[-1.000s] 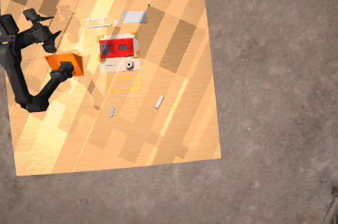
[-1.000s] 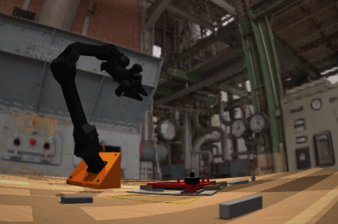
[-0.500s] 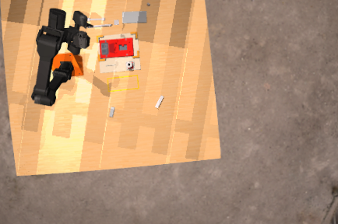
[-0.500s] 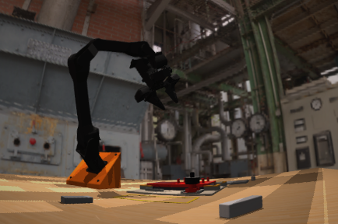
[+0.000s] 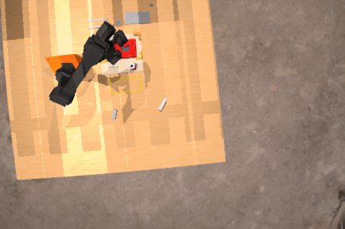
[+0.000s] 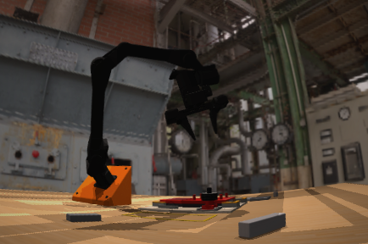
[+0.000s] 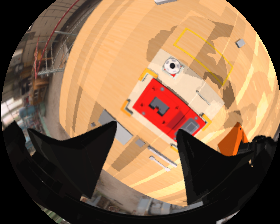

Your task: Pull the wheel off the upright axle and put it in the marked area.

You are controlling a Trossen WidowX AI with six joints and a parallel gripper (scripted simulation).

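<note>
My gripper tip is now 4 cm short of the dark wheel, 7 cm to the left of it and 17 cm above it.
</note>
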